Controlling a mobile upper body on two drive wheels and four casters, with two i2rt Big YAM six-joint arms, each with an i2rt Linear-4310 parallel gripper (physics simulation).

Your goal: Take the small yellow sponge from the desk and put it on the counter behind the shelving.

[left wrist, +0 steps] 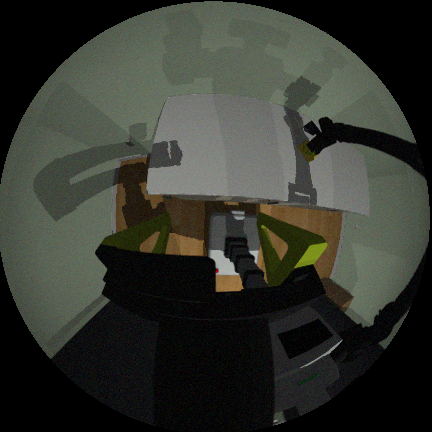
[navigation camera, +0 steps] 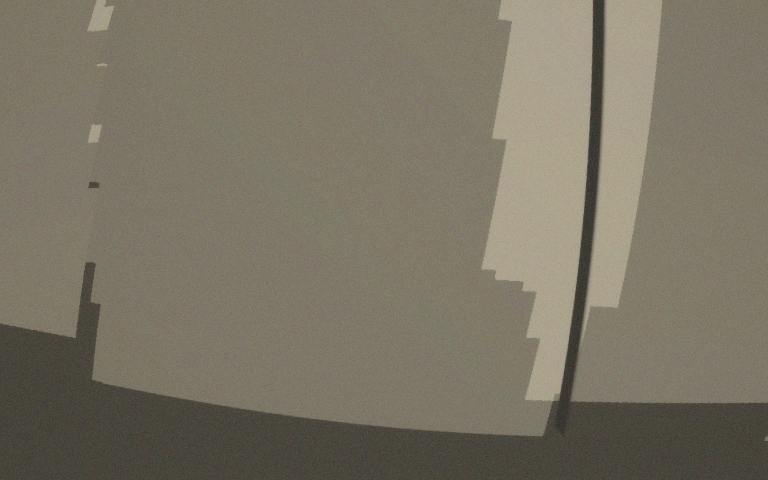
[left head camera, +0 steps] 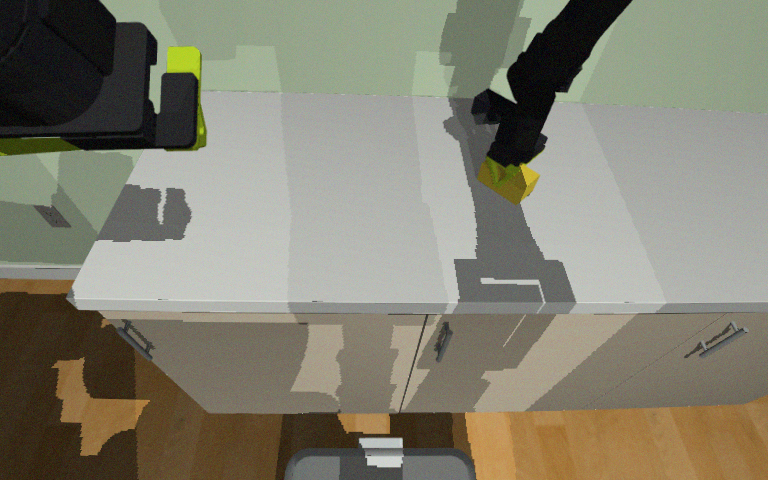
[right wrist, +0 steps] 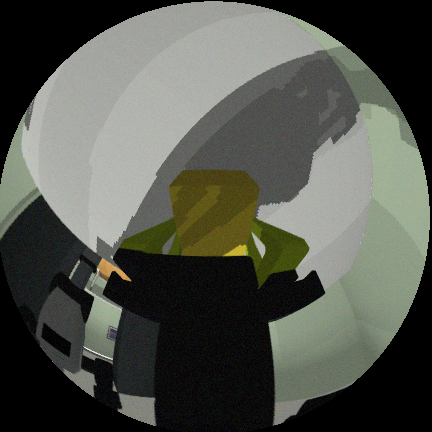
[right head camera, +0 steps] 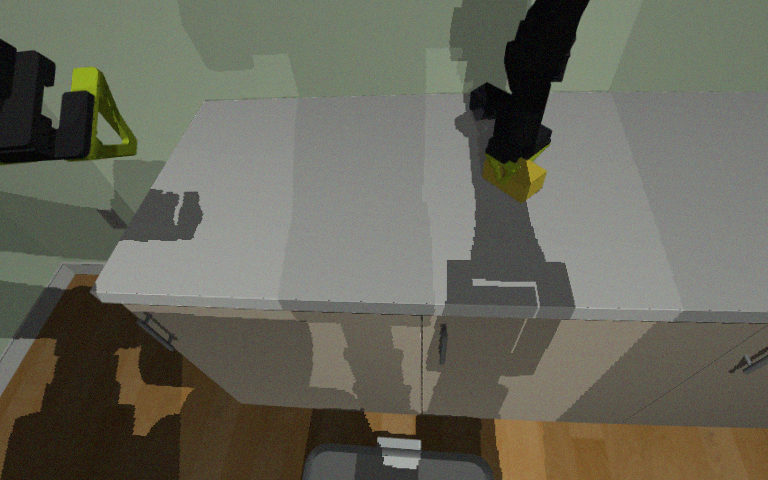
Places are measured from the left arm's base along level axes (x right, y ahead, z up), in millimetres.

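Pixels of known places: left gripper, fingertip midpoint: (left wrist: 213, 216) (left head camera: 142, 139) (right head camera: 85, 151); right gripper, fingertip midpoint: (left wrist: 305, 150) (left head camera: 505, 178) (right wrist: 213, 217) (right head camera: 511, 175).
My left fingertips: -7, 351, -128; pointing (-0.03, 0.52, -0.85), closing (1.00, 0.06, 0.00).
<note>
Ahead of a thing's pixels: the offset from my left fingertips to its middle, as dx, dy, dz. "spot": to the spot under its first point. Level surfaces: height alone.
The small yellow sponge @(+466, +346, -348) (left head camera: 516, 187) (right head camera: 521, 184) (left wrist: 306, 152) (right wrist: 215, 205) is between the fingers of my right gripper (left head camera: 506, 172) (right head camera: 514, 168) (right wrist: 213, 217), which is shut on it. The sponge is held tilted over the counter @(dz -371) (left head camera: 362, 226) (right head camera: 362, 226) (left wrist: 230, 150) (right wrist: 125, 120), a long pale grey top. The gap between sponge and counter is hard to judge. My left gripper (left wrist: 213, 216) is open, with nothing between its fingers, off the left end of the counter top in the right head camera. The desk and the shelving cannot be made out.
Cabinet doors @(spot: -70, +85, -694) (left head camera: 254, 362) (right head camera: 254, 356) with bar handles form the counter's front, and they fill much of the navigation camera view (navigation camera: 283, 198). A green wall (left head camera: 362, 45) (right head camera: 362, 45) rises behind the counter. The robot's grey base (left head camera: 317, 466) (right head camera: 334, 464) stands at the cabinet front.
</note>
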